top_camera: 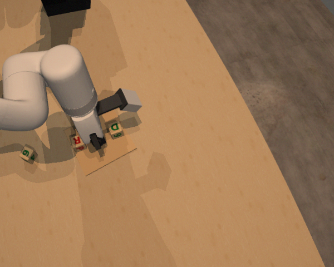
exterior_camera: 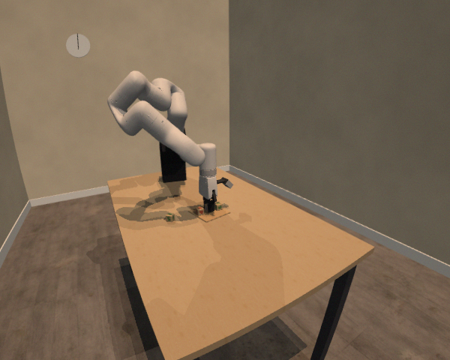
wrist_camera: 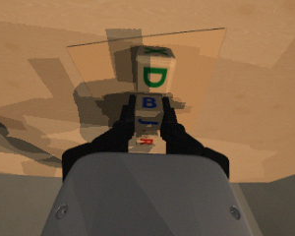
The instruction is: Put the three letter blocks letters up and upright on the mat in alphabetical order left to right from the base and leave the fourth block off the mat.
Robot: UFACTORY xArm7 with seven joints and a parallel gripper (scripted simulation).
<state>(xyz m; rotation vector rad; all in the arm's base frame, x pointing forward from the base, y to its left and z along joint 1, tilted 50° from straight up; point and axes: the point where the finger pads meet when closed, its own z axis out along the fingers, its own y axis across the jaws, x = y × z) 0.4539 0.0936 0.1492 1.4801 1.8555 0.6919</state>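
The tan mat lies 3 cm below my hand. Round my hand: green D block 5 cm to the left, 1 cm below, 1 cm behind.
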